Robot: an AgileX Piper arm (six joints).
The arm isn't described. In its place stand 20 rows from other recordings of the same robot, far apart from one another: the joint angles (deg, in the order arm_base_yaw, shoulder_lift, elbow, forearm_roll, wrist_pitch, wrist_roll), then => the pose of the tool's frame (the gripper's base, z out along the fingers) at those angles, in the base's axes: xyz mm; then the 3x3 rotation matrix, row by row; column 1 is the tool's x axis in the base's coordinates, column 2 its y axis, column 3 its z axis.
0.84, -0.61, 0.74, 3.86, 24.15, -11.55 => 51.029 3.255 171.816; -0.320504 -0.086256 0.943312; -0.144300 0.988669 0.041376; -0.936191 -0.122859 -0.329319
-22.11, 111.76, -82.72, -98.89, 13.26, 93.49 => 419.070 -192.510 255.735; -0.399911 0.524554 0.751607; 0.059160 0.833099 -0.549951; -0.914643 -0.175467 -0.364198
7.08, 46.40, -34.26, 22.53, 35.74, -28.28 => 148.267 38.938 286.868; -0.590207 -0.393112 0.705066; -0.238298 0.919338 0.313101; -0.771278 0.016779 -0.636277
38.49, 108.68, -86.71, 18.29, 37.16, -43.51 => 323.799 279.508 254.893; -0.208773 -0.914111 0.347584; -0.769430 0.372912 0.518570; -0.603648 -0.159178 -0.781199
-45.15, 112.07, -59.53, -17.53, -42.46, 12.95 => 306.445 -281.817 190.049; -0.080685 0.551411 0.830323; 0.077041 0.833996 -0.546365; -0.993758 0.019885 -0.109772
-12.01, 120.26, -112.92, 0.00, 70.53, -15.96 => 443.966 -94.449 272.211; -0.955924 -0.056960 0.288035; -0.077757 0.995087 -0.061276; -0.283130 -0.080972 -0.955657
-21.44, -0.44, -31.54, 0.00, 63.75, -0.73 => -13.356 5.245 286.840; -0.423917 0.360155 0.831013; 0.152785 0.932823 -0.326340; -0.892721 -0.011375 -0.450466
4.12, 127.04, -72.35, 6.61, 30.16, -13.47 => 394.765 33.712 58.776; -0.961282 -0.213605 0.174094; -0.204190 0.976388 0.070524; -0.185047 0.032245 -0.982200
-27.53, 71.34, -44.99, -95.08, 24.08, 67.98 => 219.094 -155.905 304.894; -0.610255 0.541933 0.577839; -0.158979 0.630791 -0.759492; -0.776089 -0.555348 -0.298788
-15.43, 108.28, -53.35, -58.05, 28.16, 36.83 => 315.853 -124.981 125.263; -0.960003 0.112819 0.256253; -0.027118 0.873458 -0.486143; -0.278673 -0.473648 -0.835463
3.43, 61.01, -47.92, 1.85, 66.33, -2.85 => 172.229 13.018 287.581; -0.958356 -0.103039 0.266340; -0.094257 0.994504 0.045584; -0.269573 0.018581 -0.962801
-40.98, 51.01, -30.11, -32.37, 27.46, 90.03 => 111.683 -126.776 263.016; 0.443556 0.801149 0.401768; 0.733801 -0.067248 -0.676028; -0.514581 0.594674 -0.617713
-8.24, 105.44, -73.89, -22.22, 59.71, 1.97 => 347.148 -80.297 206.913; -0.998938 -0.000291 0.046064; -0.015796 0.941510 -0.336615; -0.043271 -0.336986 -0.940515
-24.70, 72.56, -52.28, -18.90, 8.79, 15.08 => 255.373 -122.417 322.707; -0.391993 0.434720 0.810777; 0.111009 0.897222 -0.427400; -0.913246 -0.077534 -0.399962
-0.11, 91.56, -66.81, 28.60, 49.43, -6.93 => 324.967 32.466 263.067; -0.920399 0.052805 0.387397; 0.204888 0.909033 0.362877; -0.332995 0.413365 -0.847492
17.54, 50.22, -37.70, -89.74, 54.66, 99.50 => 167.870 -24.792 346.473; -0.025929 0.609762 0.792160; 0.096621 0.790246 -0.605125; -0.994983 0.060849 -0.079406
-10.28, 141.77, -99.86, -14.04, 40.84, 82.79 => 469.514 -99.828 46.888; -0.093592 0.976933 0.191944; 0.971722 0.131612 -0.196049; -0.216789 0.168168 -0.961625
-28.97, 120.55, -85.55, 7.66, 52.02, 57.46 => 370.229 -194.040 150.656; 0.010464 0.984447 0.175368; 0.999627 -0.014723 0.023005; 0.025229 0.175062 -0.984234
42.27, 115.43, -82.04, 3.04, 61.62, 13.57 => 283.674 263.590 170.658; -0.888799 -0.457240 -0.031124; -0.458147 0.888196 0.034763; 0.011749 0.045157 -0.998911
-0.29, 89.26, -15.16, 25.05, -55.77, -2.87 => 226.713 -33.004 155.950; -0.199791 0.390627 0.898607; 0.193529 0.914762 -0.354621; -0.960536 0.103056 -0.258359
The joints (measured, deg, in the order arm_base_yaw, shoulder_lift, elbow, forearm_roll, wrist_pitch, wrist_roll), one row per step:
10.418 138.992 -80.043 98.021 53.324 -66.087
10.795 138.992 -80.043 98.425 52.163 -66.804
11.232 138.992 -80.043 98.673 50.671 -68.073
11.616 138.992 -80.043 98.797 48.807 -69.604
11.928 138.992 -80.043 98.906 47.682 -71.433
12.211 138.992 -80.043 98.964 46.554 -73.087
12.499 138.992 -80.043 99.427 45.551 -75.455
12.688 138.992 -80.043 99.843 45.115 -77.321
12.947 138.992 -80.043 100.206 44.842 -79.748
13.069 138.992 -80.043 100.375 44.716 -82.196
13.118 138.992 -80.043 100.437 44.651 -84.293
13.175 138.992 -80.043 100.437 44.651 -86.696
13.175 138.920 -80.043 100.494 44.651 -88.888
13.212 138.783 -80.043 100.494 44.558 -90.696
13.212 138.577 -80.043 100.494 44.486 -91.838
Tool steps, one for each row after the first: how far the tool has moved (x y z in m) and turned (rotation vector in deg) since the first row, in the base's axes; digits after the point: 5 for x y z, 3 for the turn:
0.00034 0.00184 -0.00098 -0.922 -0.578 -0.323
0.00059 0.00382 -0.00243 -2.376 -1.639 -0.403
0.00111 0.00503 -0.00434 -4.300 -2.922 -0.506
0.00123 0.00632 -0.00545 -5.728 -4.446 -0.095
0.00136 0.00737 -0.00658 -7.143 -5.817 0.272
0.00174 0.00856 -0.00731 -8.472 -7.699 0.724
0.00192 0.00955 -0.00748 -9.206 -9.167 1.197
0.00172 0.01122 -0.00753 -10.006 -11.118 2.132
0.00162 0.01200 -0.00754 -10.796 -13.117 3.180
0.00158 0.01230 -0.00757 -11.483 -14.842 4.116
0.00142 0.01272 -0.00757 -12.234 -16.838 5.287
0.00157 0.01275 -0.00697 -12.888 -18.713 6.244
0.00171 0.01297 -0.00598 -13.514 -20.340 7.059
0.00203 0.01297 -0.00443 -13.908 -21.479 7.527

